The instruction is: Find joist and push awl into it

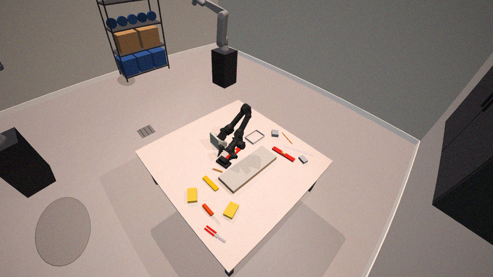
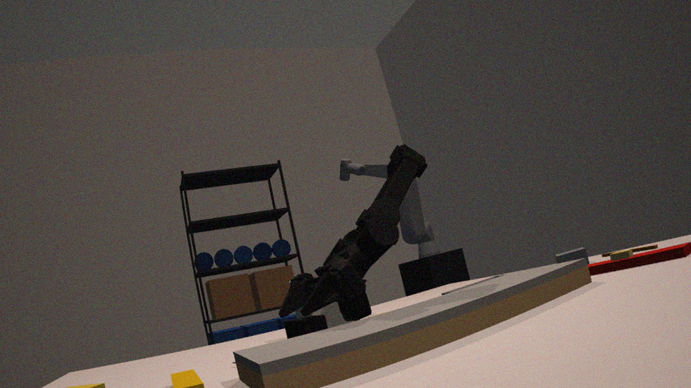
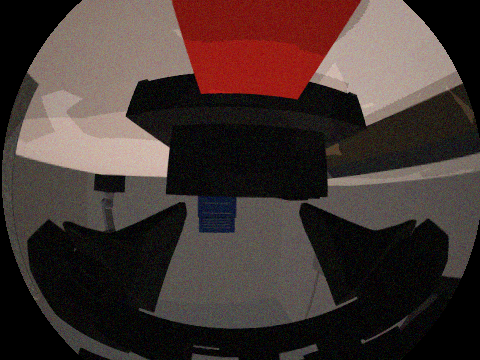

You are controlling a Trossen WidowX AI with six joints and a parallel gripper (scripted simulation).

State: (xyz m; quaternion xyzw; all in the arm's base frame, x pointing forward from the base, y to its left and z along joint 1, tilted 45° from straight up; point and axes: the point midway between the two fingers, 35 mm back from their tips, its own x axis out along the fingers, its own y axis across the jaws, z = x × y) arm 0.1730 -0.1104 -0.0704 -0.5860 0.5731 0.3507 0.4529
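Right now the stud finder is 20 mm to the left of my gripper tip, 20 mm below it and 10 mm ahead of it. From my gripper tip the other things lie so: grey tray: 460 mm to the left, 50 mm below; then awl: 80 mm to the right, 60 mm below, 10 mm behind; then pencil: 680 mm to the left, 240 mm ahead, 60 mm below.
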